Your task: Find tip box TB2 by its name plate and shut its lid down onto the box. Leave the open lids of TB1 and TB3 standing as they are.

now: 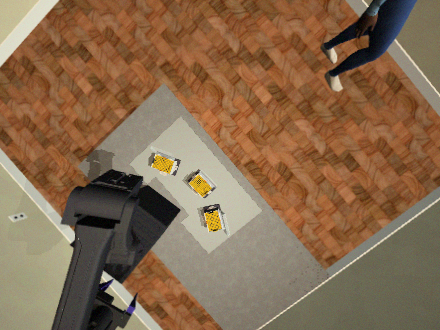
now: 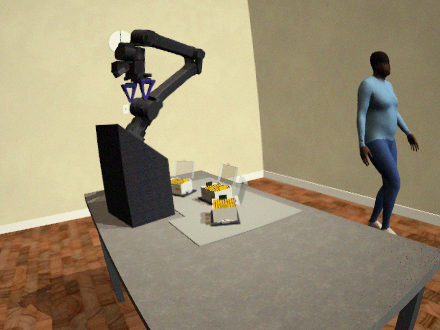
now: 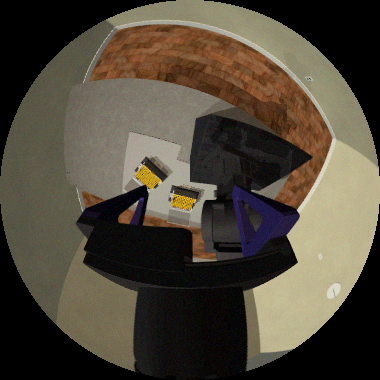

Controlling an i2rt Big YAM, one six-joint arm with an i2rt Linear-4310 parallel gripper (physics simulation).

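Where they show: gripper, between the fingertips: [image 1: 124, 287] [image 2: 137, 101] [image 3: 189, 189]; arm's base, origin of its link: [image 2: 131, 138] [image 3: 231, 161].
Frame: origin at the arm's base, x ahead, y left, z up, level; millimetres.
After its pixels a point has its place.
Observation:
Three white tip boxes with yellow tips stand on the pale mat, lids open; their name plates are too small to read, so I cannot tell which is TB2. One box [image 1: 164, 164] [image 2: 181, 187] {x 228, y 196, z -283 mm} is at the far end, its clear lid [image 2: 185, 168] {x 286, y 307, z -219 mm} upright. The middle box [image 1: 201, 184] {x 355, y 42, z -269 mm} [image 2: 216, 191] {x 331, y -12, z -269 mm} [image 3: 183, 201] {x 340, y 41, z -268 mm} has its lid [image 2: 228, 172] {x 420, y 59, z -214 mm} [image 3: 178, 217] {x 418, y 53, z -222 mm} up. The third box [image 1: 213, 220] {x 299, y -180, z -268 mm} [image 2: 224, 213] [image 3: 148, 176] {x 287, y -178, z -269 mm} is near the mat's front corner, its lid [image 1: 225, 224] {x 373, y -201, z -174 mm} [image 2: 242, 189] {x 341, y -261, z -202 mm} standing beside it. My gripper [image 1: 123, 288] {x 30, y -92, z 143 mm} [image 2: 139, 100] {x 30, y -92, z 143 mm} [image 3: 189, 189] {x 30, y -92, z 143 mm} is open and empty, high above the table and away from the boxes.
The pale mat [image 1: 240, 200] {x 495, y -177, z -326 mm} [image 2: 265, 210] {x 460, y -204, z -326 mm} [image 3: 135, 150] {x 215, y -301, z -326 mm} lies on the grey table [image 1: 260, 270] {x 363, y -638, z -328 mm} [image 2: 310, 260] {x 371, y -642, z -329 mm} [image 3: 100, 110] {x 79, y -605, z -329 mm}. A tall black sloped pedestal [image 1: 155, 212] {x 103, y 54, z -135 mm} [image 2: 135, 185] {x -15, y -91, z -166 mm} stands beside the mat under the arm. A person [image 1: 385, 35] [image 2: 381, 110] stands on the floor beyond the table.

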